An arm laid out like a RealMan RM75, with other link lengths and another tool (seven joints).
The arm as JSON. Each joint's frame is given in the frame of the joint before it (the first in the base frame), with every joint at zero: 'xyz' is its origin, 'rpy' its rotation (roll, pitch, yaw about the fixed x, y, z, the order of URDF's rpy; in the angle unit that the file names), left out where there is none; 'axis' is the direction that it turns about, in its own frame. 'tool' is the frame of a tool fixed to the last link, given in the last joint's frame.
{
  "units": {
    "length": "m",
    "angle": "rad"
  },
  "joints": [
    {
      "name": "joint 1",
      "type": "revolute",
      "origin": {
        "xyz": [
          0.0,
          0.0,
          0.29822
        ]
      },
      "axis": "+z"
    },
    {
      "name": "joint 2",
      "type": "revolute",
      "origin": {
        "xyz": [
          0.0,
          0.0,
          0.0
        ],
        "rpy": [
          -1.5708,
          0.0,
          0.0
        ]
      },
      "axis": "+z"
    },
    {
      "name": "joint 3",
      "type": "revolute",
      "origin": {
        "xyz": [
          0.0,
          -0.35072,
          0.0
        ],
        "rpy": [
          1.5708,
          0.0,
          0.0
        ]
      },
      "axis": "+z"
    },
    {
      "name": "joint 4",
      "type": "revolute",
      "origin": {
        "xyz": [
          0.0,
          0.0,
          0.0
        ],
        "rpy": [
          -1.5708,
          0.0,
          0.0
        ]
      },
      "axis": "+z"
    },
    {
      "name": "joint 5",
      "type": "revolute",
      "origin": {
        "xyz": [
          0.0,
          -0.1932,
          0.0
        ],
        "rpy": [
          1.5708,
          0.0,
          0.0
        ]
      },
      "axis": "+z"
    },
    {
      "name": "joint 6",
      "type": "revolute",
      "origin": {
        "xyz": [
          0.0,
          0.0,
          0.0
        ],
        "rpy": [
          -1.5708,
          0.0,
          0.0
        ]
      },
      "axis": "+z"
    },
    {
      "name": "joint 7",
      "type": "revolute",
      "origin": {
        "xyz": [
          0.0,
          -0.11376,
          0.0
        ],
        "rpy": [
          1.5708,
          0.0,
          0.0
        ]
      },
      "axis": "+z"
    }
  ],
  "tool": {
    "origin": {
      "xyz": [
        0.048,
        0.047,
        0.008
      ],
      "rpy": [
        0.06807,
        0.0,
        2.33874
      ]
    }
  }
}
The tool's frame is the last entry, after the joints.
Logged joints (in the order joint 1, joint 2, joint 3, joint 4, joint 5, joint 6, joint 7), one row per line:
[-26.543 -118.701 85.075 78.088 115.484 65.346 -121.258]
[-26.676 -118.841 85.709 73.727 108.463 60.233 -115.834]
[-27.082 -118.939 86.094 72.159 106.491 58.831 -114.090]
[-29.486 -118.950 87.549 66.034 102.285 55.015 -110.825]
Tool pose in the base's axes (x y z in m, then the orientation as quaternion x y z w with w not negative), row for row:
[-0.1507 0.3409 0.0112 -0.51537 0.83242 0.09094 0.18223]
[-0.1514 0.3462 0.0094 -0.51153 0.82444 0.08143 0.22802]
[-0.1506 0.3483 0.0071 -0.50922 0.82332 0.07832 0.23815]
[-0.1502 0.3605 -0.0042 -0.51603 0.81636 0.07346 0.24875]
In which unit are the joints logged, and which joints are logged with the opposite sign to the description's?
The joints are logged in degrees. Opposite sign: none.
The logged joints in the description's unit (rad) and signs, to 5 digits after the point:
[-0.46326 -2.07172 1.48484 1.36289 2.01558 1.14050 -2.11635]
[-0.46558 -2.07417 1.49590 1.28678 1.89304 1.05126 -2.02168]
[-0.47267 -2.07588 1.50262 1.25941 1.85862 1.02679 -1.99125]
[-0.51463 -2.07607 1.52802 1.15251 1.78521 0.96019 -1.93426]

